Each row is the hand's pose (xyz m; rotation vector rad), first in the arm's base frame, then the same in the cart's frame.
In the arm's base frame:
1: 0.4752 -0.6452 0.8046 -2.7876 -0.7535 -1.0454
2: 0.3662 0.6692 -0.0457 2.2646 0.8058 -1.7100
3: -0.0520 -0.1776 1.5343 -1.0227 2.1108 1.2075
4: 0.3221 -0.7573 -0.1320 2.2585 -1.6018 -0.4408
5: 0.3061 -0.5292 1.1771 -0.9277 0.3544 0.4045
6: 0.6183 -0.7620 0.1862 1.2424 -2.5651 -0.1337
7: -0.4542 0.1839 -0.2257 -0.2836 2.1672 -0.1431
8: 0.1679 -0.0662 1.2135 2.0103 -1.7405 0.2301
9: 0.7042 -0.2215 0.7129 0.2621 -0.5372 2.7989
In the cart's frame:
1: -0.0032 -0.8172 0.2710 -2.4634 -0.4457 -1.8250
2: 0.4804 0.5897 -0.2284 2.7784 0.6874 -1.0187
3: -0.7808 -0.3514 0.7265 -0.9495 1.6059 0.8998
4: 0.3407 -0.7784 -0.6198 -2.3247 1.9026 0.0039
5: -0.3279 -0.7183 0.5271 -0.7927 -0.0972 0.0326
6: 0.4267 -0.8808 -0.2061 -1.0647 2.6587 0.0567
7: -0.1728 0.3003 -0.8846 0.0303 1.6542 -0.1009
8: -0.4164 -0.2456 0.5863 -2.0422 2.3026 -0.6274
9: 0.2824 -0.4381 0.3940 -0.4899 -0.8788 2.6522

